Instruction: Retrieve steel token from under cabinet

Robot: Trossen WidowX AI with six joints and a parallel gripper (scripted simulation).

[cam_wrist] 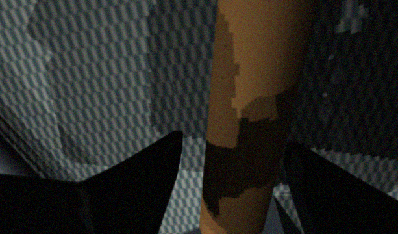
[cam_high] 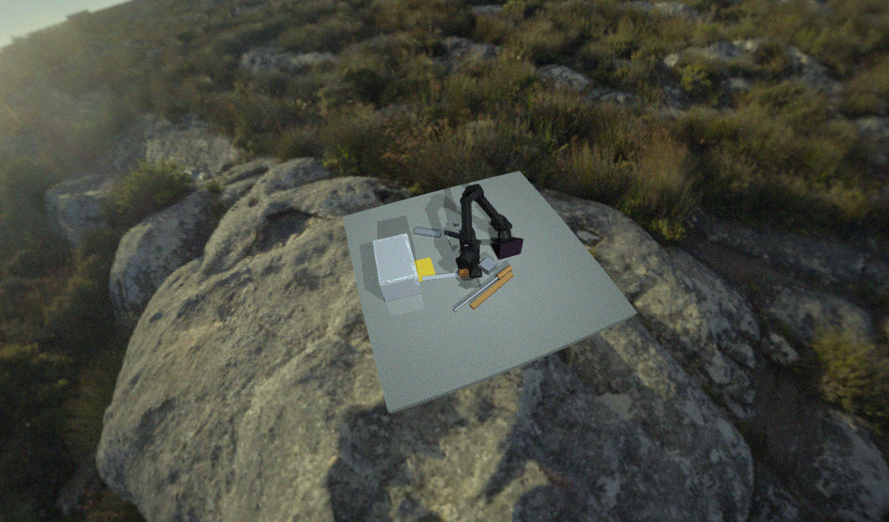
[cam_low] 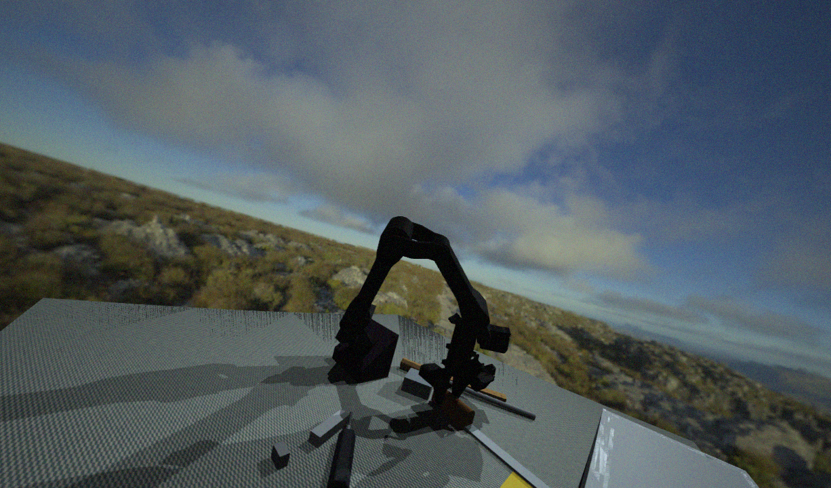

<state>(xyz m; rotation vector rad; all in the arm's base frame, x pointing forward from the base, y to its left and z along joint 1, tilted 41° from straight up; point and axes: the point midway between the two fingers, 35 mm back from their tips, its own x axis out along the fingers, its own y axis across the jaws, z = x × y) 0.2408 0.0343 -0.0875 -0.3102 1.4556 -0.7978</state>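
The grey block lies 9 cm behind my gripper tip and 1 cm above it. From my gripper tip the other things lie so: grey bar: 28 cm to the right, 8 cm behind; then small grey cube: 37 cm to the right, 7 cm behind; then wooden stick: 14 cm to the left, 4 cm behind.
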